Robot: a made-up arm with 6 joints.
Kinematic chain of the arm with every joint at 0, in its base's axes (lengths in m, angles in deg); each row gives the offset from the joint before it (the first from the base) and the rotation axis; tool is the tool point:
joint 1: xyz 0 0 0.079 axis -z
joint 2: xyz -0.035 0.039 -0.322 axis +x
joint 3: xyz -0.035 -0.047 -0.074 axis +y
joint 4: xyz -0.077 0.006 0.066 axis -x
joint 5: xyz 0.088 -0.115 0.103 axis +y
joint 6: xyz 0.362 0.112 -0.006 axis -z
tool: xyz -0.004 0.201 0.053
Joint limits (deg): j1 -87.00..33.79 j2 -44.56..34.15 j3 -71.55..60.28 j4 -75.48..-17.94 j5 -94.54..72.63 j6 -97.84..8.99
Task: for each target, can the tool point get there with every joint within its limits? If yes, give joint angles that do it. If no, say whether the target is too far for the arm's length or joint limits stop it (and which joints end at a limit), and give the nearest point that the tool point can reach.
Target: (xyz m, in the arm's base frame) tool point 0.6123 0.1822 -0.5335
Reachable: no: joint limits stop it (at a limit: joint 3, joint 4, joint 6) | nearest point 0.4591 0.1366 -0.4665 | short by 0.173 m
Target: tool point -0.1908 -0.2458 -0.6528
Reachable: no: joint limits stop it (at a limit: joint 2, joint 3, joint 4, joint 5, joint 6) | nearest point -0.1480 -0.1907 -0.4871 | short by 0.180 m
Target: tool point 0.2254 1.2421 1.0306
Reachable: no: too far | nearest point 0.0200 0.4124 0.1592 | short by 1.221 m
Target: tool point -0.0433 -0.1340 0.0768
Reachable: yes | joints -34.78 -26.53 -32.75 -68.79 -42.59 -50.64
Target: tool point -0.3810 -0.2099 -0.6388
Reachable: no: joint limits stop it (at a limit: joint 2, joint 3, joint 4, joint 5) | nearest point -0.4769 -0.2628 -0.5033 | short by 0.174 m
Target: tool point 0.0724 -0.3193 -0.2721
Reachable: yes | joints -58.63 25.61 -42.81 -52.26 -80.95 -87.69
